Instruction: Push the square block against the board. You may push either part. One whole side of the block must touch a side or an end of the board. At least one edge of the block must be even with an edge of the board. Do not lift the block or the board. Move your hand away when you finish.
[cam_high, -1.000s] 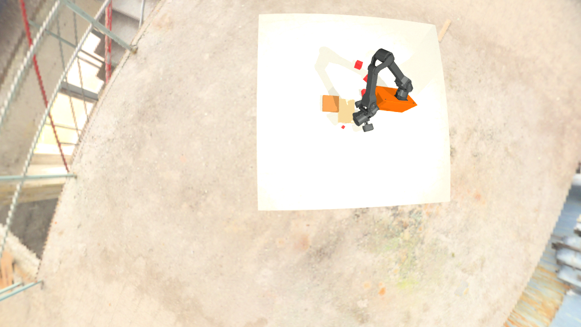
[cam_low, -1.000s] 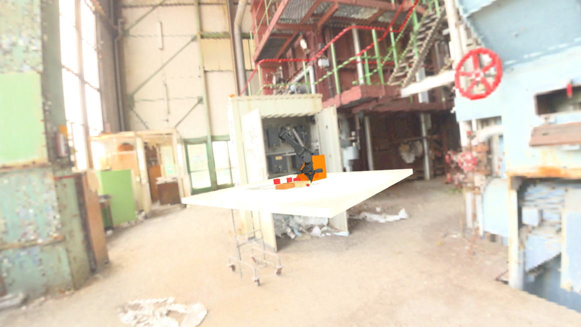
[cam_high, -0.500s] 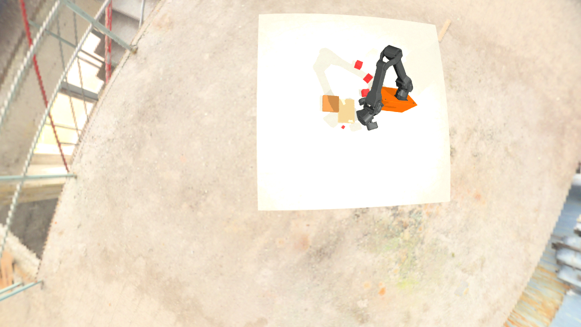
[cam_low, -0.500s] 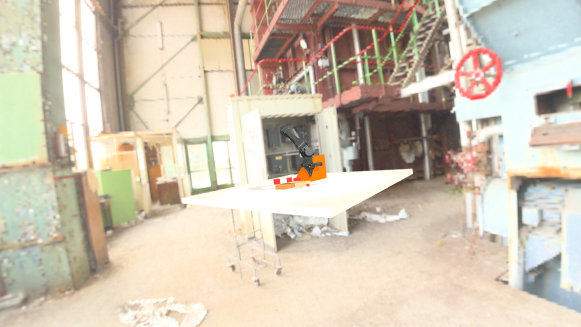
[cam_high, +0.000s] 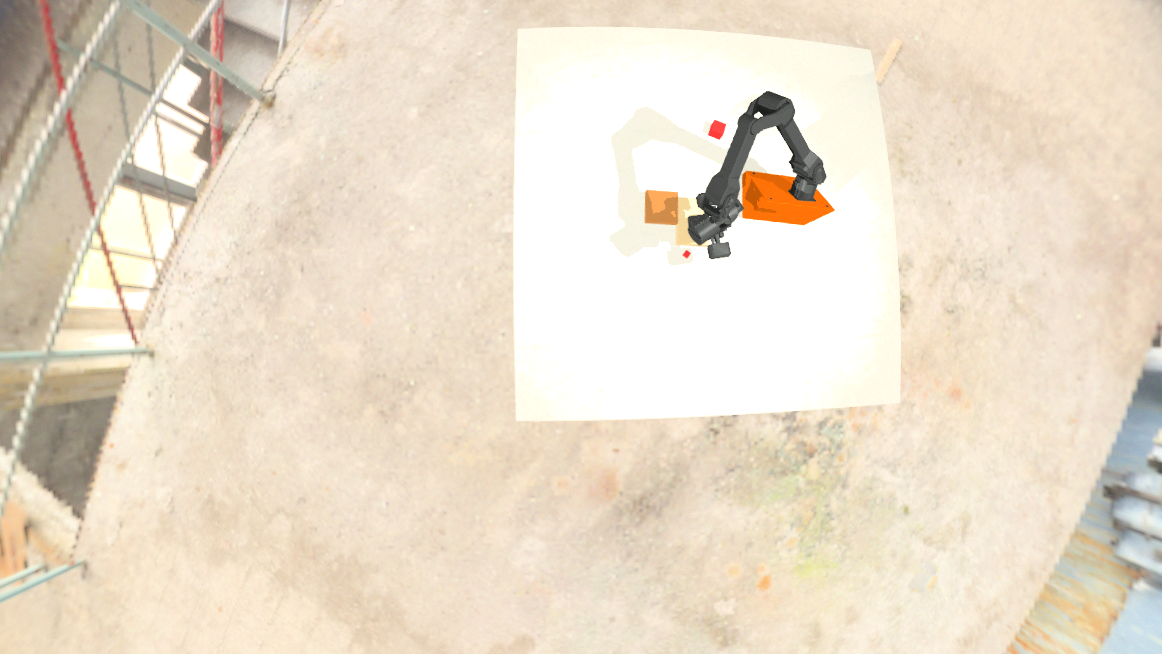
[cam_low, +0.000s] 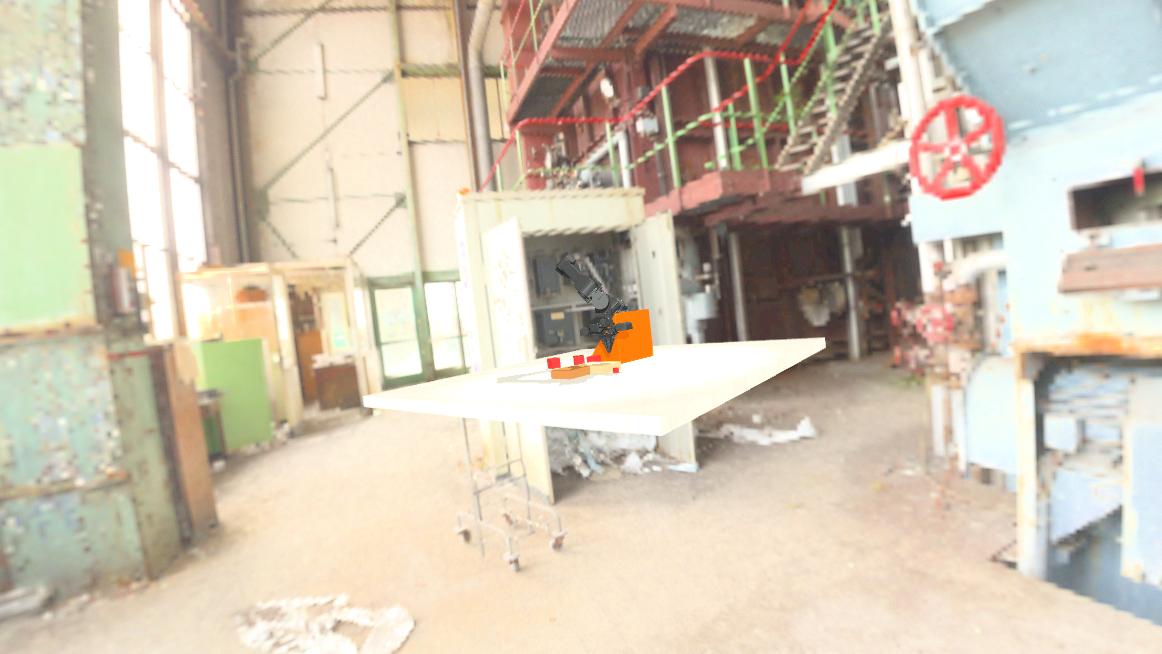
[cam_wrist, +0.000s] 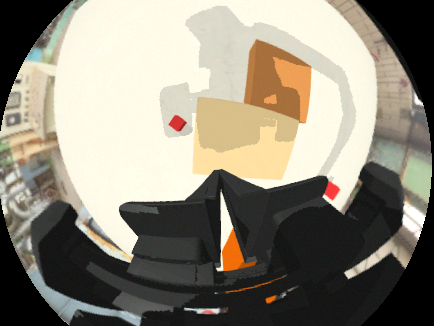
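The square block is 120 mm ahead of my gripper tip, 90 mm to the right of it and 50 mm below it. Round my gripper tip: board: 50 mm below, 40 mm to the right, 20 mm ahead; then tiny red piece: 60 mm below, 50 mm to the left, 50 mm ahead.
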